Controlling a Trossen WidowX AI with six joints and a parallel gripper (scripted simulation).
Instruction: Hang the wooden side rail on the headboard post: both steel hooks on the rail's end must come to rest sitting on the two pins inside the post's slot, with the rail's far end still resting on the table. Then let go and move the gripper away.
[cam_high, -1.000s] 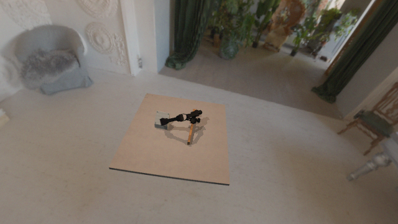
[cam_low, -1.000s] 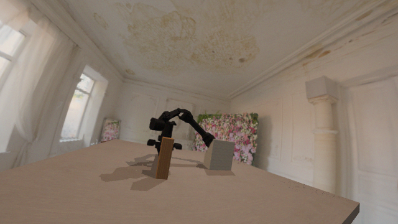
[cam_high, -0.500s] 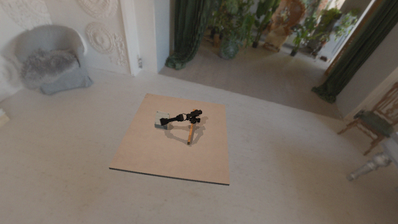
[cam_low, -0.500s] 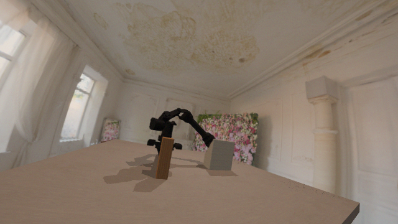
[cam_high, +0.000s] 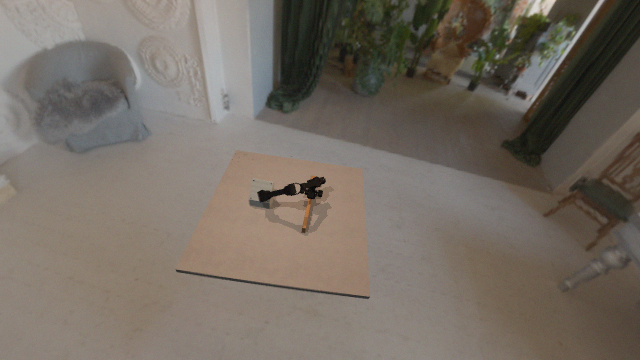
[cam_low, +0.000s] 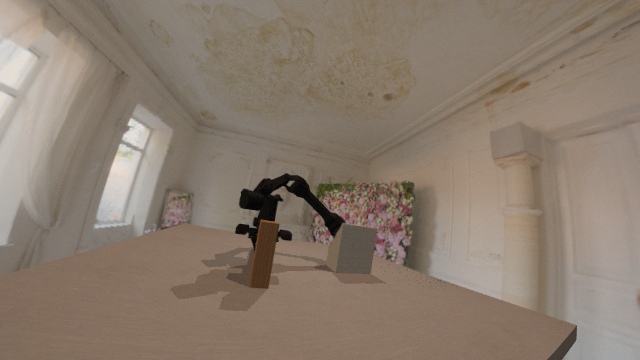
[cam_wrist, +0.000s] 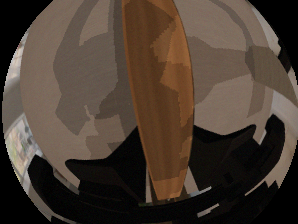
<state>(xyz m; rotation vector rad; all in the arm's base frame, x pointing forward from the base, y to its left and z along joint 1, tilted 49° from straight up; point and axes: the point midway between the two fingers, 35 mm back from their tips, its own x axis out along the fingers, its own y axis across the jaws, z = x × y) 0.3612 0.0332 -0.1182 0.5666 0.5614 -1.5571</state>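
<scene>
The wooden headboard post is 120 mm to the left of my gripper tip and 40 mm above it.
</scene>
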